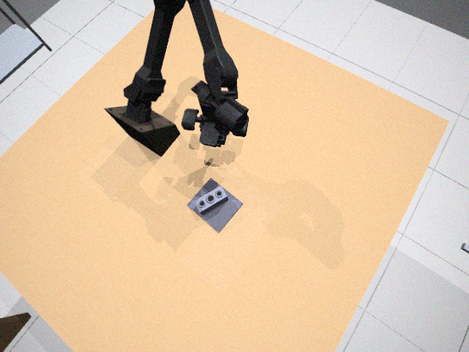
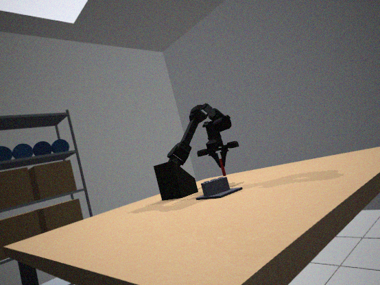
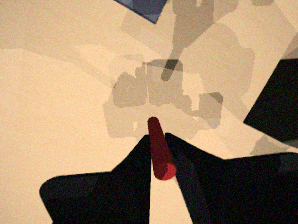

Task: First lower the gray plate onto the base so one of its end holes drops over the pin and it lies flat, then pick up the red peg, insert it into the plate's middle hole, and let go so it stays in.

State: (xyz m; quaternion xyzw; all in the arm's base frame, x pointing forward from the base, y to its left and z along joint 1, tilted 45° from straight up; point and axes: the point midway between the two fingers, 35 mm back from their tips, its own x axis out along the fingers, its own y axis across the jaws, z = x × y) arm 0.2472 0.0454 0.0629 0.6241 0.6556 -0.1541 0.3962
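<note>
My gripper tip is now 70 mm short of the gray plate, 180 mm to the left of it and 40 mm above it. From my gripper tip the other things lie so: blue-gray base 80 mm ahead, 170 mm to the right, 80 mm below; red peg right at my gripper tip.
</note>
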